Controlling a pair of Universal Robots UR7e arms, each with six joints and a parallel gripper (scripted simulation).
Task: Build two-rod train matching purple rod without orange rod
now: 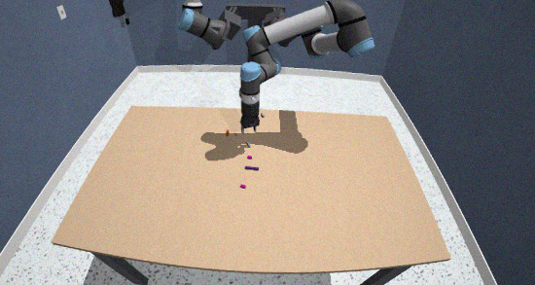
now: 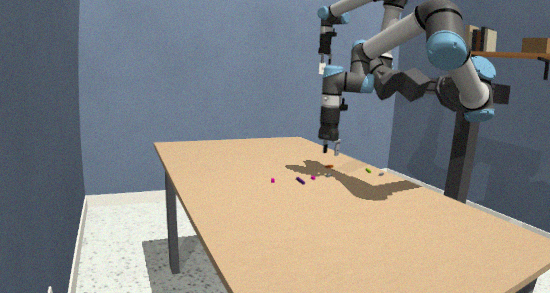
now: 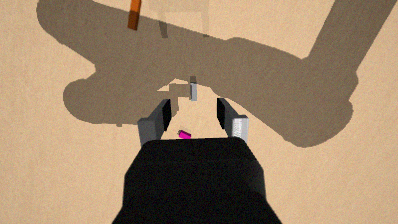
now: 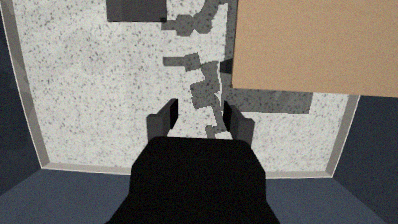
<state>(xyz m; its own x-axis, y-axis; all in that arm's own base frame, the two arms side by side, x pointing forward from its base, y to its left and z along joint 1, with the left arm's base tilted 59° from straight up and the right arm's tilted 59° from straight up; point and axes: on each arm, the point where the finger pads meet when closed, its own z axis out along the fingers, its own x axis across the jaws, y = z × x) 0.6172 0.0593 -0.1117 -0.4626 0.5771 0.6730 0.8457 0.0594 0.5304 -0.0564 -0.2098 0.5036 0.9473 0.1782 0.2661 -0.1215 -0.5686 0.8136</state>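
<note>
The lime rod is 21 cm behind my left hand, 11 cm below it and 4 cm to the left of it. From my left hand the other things lie so: orange rod (11 cm below, 10 cm to the right, 10 cm behind); then purple rod (15 cm ahead, 11 cm below, 1 cm to the right).
</note>
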